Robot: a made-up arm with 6 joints.
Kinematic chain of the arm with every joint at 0, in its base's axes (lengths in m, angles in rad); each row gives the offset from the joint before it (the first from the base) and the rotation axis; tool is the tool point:
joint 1: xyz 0 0 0.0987 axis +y
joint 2: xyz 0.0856 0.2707 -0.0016 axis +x
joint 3: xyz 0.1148 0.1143 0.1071 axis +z
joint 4: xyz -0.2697 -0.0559 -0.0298 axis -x
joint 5: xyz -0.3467 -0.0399 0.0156 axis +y
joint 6: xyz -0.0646 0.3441 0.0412 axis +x
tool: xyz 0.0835 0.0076 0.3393
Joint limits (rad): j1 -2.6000..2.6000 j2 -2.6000..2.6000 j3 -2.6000..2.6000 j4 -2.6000..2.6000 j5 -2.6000..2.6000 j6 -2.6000..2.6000
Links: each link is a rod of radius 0.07 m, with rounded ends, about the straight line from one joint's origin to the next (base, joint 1, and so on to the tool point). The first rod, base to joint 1, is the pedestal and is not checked.
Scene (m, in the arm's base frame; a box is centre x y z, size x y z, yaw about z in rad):
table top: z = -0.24
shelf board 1: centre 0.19 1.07 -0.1 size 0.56 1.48 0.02 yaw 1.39
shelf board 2: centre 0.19 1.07 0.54 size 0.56 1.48 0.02 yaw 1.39
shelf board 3: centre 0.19 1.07 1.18 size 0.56 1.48 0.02 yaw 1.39
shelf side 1: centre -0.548 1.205 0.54 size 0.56 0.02 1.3 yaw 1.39
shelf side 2: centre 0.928 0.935 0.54 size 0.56 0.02 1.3 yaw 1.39
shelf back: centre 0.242 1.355 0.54 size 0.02 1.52 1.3 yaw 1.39
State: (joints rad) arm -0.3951 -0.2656 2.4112 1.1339 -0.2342 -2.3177
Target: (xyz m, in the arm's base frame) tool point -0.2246 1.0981 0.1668
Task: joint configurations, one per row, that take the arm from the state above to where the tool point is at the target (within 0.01 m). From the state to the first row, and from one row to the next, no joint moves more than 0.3 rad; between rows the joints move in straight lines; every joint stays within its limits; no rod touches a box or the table.
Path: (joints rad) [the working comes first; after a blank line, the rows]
Joints at the target: -0.0842 0.2006 -0.2839 0.2966 -0.2670 -1.6301
Straight joint move there: touches shelf board 1, the table top.

1: -0.2860 -0.2929 2.1390 0.9571 -0.3706 -2.3591
2: -0.1768 -0.3203 1.8669 0.7803 -0.5070 -2.4006
3: -0.0677 -0.3476 1.5947 0.6034 -0.6434 -2.4420
4: 0.0415 -0.3750 1.3226 0.4266 -0.7798 -2.4834
5: 0.0787 -0.1602 1.0958 0.3744 -0.8128 -2.5126
6: 0.1159 0.0546 0.8690 0.3222 -0.8458 -2.5417
7: 0.1532 0.2694 0.6421 0.2699 -0.8787 -2.5709
8: 0.1904 0.4841 0.4153 0.2177 -0.9117 -2.6000
9: 0.1217 0.4133 0.2405 0.2374 -0.7505 -2.3575
10: 0.0531 0.3424 0.0657 0.2572 -0.5893 -2.1150
11: -0.0155 0.2715 -0.1091 0.2769 -0.4281 -1.8726
12: -0.0842 0.2006 -0.2839 0.2966 -0.2670 -1.6301

